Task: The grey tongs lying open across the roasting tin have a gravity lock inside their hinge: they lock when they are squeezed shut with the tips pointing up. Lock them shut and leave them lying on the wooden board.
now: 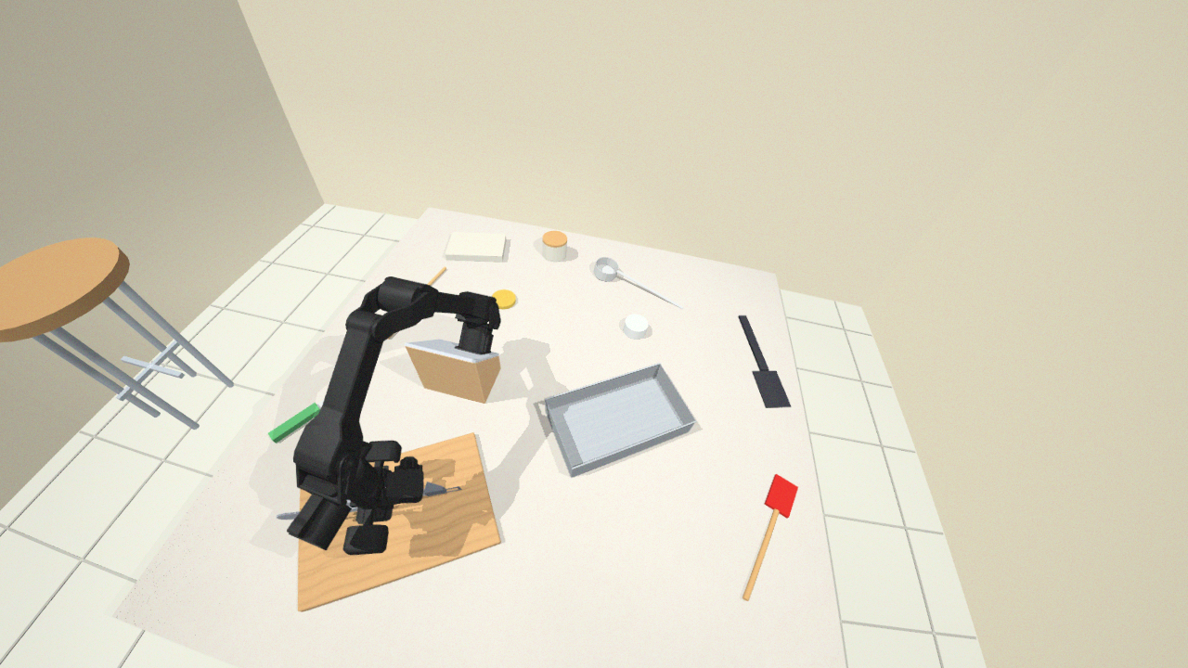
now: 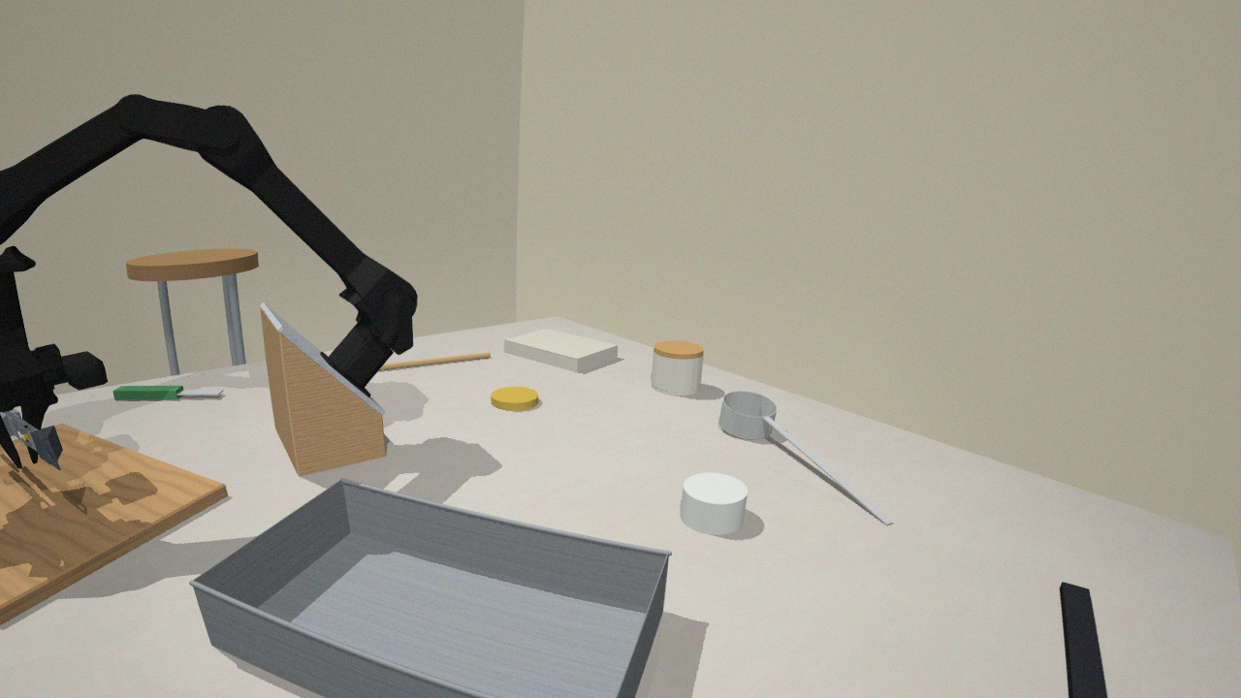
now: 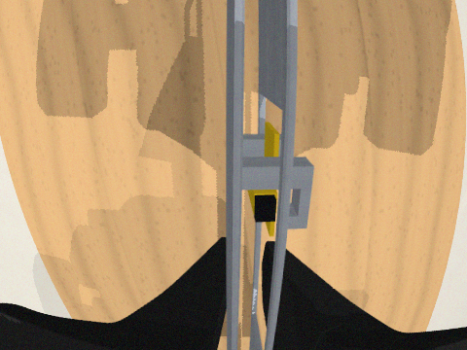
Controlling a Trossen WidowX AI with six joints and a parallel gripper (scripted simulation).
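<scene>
Right now the wooden board is 40 mm below my gripper tip. Round my gripper tip: yellow lock piece 40 mm ahead, 20 mm to the left, 40 mm above; grey roasting tin 370 mm ahead, 330 mm to the left, 20 mm below; green-handled knife 300 mm behind, 140 mm to the left, 40 mm below.
</scene>
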